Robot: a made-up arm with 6 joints.
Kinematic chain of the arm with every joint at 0, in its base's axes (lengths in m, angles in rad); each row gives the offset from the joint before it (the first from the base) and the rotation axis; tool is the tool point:
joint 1: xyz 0 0 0.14 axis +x
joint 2: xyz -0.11 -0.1 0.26 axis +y
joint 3: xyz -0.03 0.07 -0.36 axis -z
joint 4: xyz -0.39 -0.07 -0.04 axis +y
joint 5: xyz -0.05 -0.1 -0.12 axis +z
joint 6: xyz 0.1 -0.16 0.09 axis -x
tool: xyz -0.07 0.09 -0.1
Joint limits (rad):
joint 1: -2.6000..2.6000
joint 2: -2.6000..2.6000
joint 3: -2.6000..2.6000
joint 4: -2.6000..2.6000
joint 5: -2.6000..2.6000
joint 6: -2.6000..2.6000
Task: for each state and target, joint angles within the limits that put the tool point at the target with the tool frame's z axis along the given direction. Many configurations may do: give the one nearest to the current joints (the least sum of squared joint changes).
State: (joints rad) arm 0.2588 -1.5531 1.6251 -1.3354 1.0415 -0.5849
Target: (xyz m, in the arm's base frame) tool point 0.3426 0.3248 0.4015 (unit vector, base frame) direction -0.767 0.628 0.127
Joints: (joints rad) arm -0.0173 -1.6268 2.0965 -0.9748 1.0462 -0.3207
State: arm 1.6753 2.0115 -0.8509 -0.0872 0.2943 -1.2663
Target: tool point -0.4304 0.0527 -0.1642 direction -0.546 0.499 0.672
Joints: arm 1.7233 1.6012 -1.7773 0.1590 0.6335 -2.0375
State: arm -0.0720 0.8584 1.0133 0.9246 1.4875 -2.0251
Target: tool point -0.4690 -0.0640 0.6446 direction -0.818 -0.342 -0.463
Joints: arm 0.5071 1.4617 1.2620 0.3555 1.5483 -2.2108
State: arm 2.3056 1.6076 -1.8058 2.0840 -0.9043 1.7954
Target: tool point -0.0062 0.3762 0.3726 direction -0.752 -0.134 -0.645
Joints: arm 2.3933 0.9645 -2.3954 1.6373 -0.3035 1.1124
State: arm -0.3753 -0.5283 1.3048 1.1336 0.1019 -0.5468
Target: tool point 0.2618 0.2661 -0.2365 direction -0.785 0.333 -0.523
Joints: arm -1.1386 -1.0729 2.1245 0.2373 -0.7361 -0.8979
